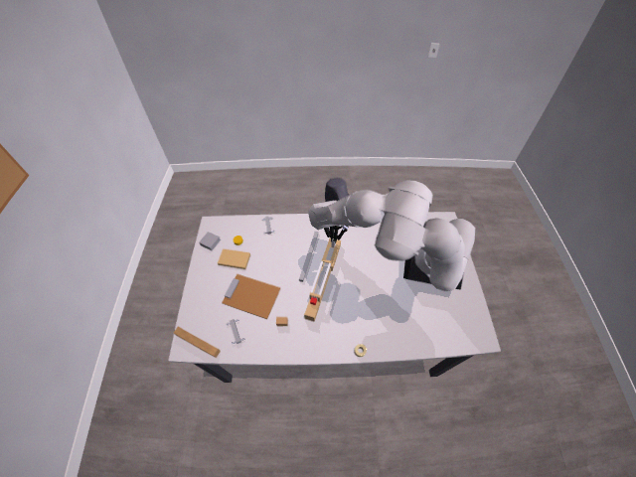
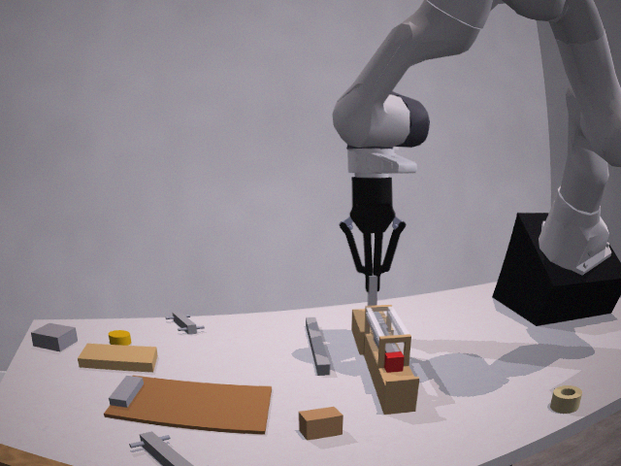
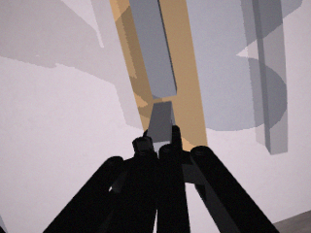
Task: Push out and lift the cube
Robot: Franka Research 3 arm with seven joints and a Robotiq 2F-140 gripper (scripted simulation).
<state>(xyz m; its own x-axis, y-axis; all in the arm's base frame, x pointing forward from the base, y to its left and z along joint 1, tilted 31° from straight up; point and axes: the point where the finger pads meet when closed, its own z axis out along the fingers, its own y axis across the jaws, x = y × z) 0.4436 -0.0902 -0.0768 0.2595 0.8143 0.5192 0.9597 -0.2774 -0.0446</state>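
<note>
The red cube is 8 cm ahead of my hand, 30 cm to the left of it and 3 cm below it. Round my hand: tan wooden block 21 cm ahead, 39 cm to the left, 8 cm below; then long grey bar 12 cm ahead, 3 cm to the left, 8 cm below; then tan wooden channel 5 cm ahead, 20 cm to the left, 4 cm below.
</note>
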